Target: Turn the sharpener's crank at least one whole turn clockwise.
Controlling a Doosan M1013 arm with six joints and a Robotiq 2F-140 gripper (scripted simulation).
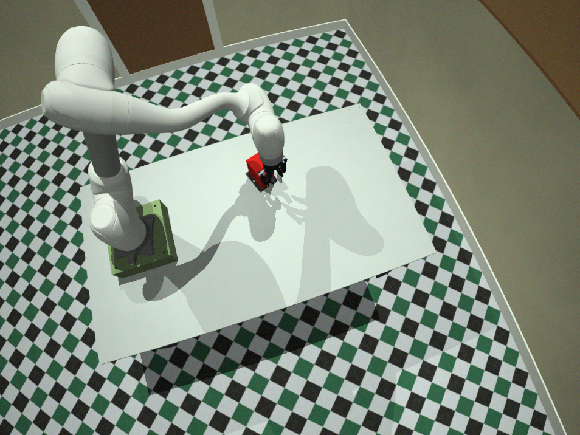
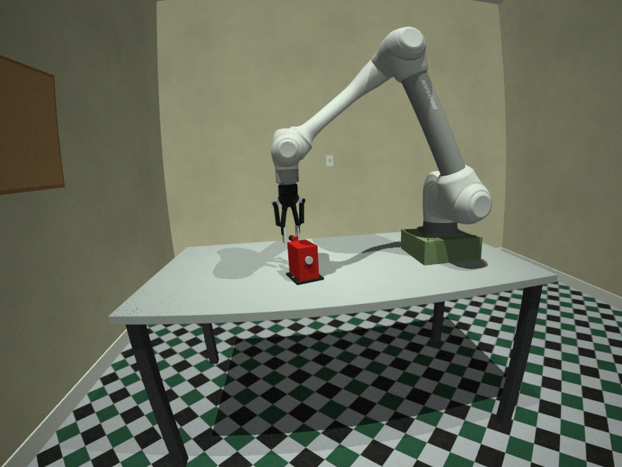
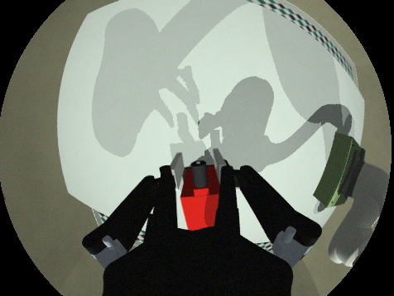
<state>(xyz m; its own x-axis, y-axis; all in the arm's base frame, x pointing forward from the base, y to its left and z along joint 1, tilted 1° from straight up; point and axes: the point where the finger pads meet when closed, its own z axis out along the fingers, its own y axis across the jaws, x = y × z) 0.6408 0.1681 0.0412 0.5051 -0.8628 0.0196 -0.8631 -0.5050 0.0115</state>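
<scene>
Now: hand 10 mm to the right of the dark crank knob, 10 mm past it and 10 mm above it.
</scene>
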